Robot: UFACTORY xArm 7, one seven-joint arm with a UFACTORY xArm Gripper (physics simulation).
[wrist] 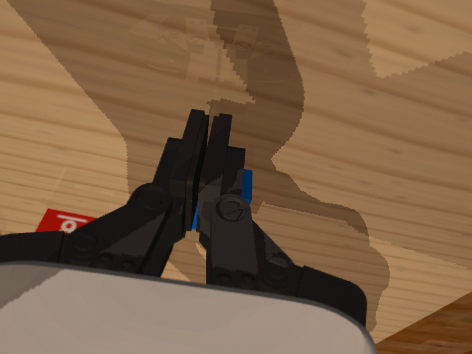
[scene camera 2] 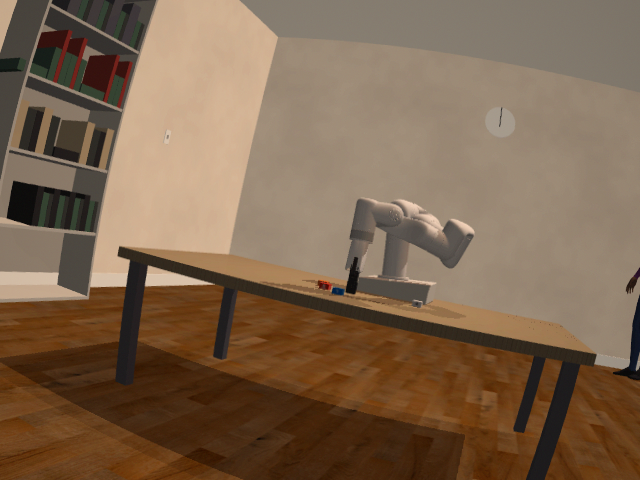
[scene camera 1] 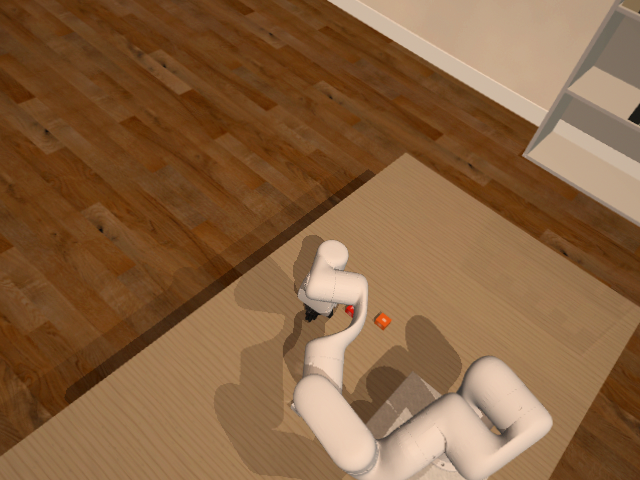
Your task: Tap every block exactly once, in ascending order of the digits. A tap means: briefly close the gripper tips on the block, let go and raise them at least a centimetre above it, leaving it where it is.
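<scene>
My gripper [scene camera 1: 309, 317] [scene camera 2: 351, 292] [wrist: 210, 139] is shut, its black tips together with nothing between them. A blue block [scene camera 2: 338, 290] [wrist: 247, 186] is largely hidden behind the fingers in the wrist view; its digit does not show. In scene view 2 it sits on the table left of the fingertips. A red block [scene camera 1: 349, 311] [wrist: 61, 223] is at the lower left in the wrist view, partly hidden, its digit hard to tell. An orange block [scene camera 1: 383, 320] lies right of it in scene view 1. A white block [scene camera 2: 417, 303] stands farther right in scene view 2.
The wooden table [scene camera 1: 413, 206] [scene camera 2: 232, 268] bears the blocks and the arm's grey base [scene camera 2: 392, 289]. In scene view 1 the arm hangs close over the red block and partly covers it. A bookshelf [scene camera 2: 112, 129] stands at the left in scene view 2, apart from the table.
</scene>
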